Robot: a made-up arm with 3 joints. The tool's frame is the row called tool. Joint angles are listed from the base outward. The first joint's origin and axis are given. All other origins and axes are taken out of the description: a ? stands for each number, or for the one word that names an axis. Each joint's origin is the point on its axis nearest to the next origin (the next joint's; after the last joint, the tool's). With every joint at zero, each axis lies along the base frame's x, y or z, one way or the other. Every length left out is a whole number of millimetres.
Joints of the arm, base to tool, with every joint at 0 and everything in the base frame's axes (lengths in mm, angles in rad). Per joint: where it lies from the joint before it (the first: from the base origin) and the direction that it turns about. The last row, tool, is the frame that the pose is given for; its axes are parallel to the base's.
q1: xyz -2 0 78 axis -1 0 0
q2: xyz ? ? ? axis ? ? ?
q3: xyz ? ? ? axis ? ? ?
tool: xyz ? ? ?
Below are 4 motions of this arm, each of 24 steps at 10 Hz.
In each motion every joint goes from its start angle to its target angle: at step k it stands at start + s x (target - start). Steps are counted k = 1, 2, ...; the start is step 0. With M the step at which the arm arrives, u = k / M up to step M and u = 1 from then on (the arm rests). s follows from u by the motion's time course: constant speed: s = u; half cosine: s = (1 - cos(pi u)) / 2; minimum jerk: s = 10 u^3 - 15 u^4 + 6 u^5.
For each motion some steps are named. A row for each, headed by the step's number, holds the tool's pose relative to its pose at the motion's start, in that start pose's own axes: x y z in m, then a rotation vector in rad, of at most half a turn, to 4 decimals.
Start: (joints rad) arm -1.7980 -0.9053 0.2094
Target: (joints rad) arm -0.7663 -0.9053 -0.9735
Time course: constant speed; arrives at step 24
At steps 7, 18, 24:
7: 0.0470 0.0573 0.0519 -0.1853 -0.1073 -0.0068
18: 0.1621 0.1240 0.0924 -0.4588 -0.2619 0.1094
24: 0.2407 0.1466 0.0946 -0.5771 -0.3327 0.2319

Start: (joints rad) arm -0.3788 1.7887 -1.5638
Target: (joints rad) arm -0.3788 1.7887 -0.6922
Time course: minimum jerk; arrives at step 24
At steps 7, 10, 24:
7: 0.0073 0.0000 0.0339 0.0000 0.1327 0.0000
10: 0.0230 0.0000 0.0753 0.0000 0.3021 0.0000
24: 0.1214 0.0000 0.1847 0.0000 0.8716 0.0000

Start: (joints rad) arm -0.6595 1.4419 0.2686
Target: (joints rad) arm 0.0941 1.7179 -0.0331
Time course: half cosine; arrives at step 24
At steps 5, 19, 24:
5: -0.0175 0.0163 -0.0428 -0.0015 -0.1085 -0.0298
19: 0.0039 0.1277 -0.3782 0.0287 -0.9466 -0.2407
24: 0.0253 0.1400 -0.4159 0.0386 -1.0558 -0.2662

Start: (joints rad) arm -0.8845 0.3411 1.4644
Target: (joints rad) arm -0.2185 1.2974 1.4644
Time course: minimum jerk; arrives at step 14
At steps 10, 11, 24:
10: 0.1239 0.3931 -0.0425 0.7452 -0.3991 -0.5104
11: 0.1457 0.4195 -0.0400 0.8075 -0.4529 -0.5411
24: 0.1665 0.4422 -0.0368 0.8643 -0.5051 -0.5670

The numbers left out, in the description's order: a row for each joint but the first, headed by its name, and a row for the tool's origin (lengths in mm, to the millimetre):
q2: xyz 0 -92 239, axis 0 0 -1
q3: xyz -214 -11 0, axis 0 1 0
tool: xyz -259 0 38

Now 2 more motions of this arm.
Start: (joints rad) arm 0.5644 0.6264 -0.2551
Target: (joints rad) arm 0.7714 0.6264 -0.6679
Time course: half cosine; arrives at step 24
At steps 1, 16, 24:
1: -0.0002 0.0002 -0.0006 -0.0007 -0.0023 0.0002
16: -0.0166 0.0150 -0.1042 -0.1161 -0.4002 0.0504
24: -0.0130 0.0153 -0.1379 -0.1519 -0.5332 0.0755

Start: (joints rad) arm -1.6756 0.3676 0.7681
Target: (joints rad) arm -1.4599 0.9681 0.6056
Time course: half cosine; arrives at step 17
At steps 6, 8, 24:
6: -0.0013 0.0879 -0.0204 0.0733 -0.0710 -0.1588
8: 0.0057 0.1440 -0.0324 0.1179 -0.1207 -0.2603
24: 0.0639 0.3093 -0.0617 0.2471 -0.2928 -0.5732

